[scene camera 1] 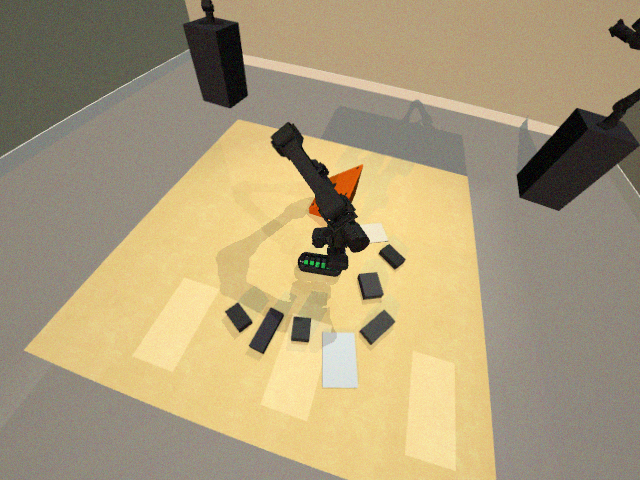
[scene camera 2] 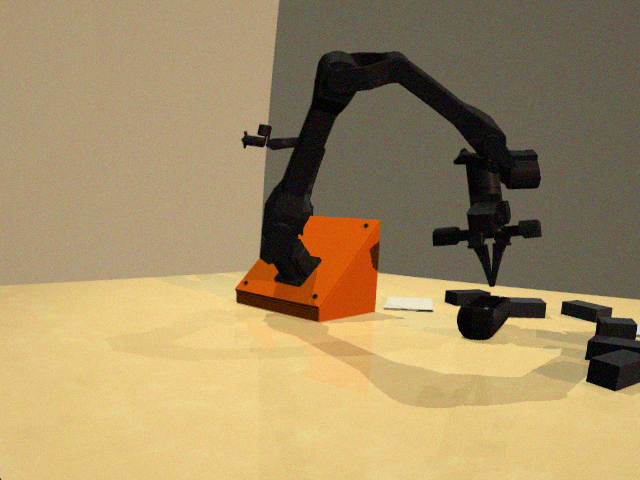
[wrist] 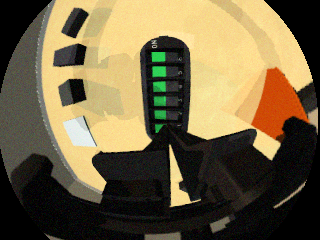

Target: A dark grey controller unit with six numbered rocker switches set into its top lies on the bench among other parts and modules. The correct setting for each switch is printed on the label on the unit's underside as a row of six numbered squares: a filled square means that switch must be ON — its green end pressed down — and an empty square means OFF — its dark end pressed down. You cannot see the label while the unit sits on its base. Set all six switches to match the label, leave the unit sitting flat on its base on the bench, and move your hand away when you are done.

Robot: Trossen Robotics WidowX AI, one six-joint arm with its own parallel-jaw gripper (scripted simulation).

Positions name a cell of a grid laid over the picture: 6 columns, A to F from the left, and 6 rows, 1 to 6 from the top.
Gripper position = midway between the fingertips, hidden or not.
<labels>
my gripper: scene camera 1 D4; scene camera 2 E4; wrist D4
</labels>
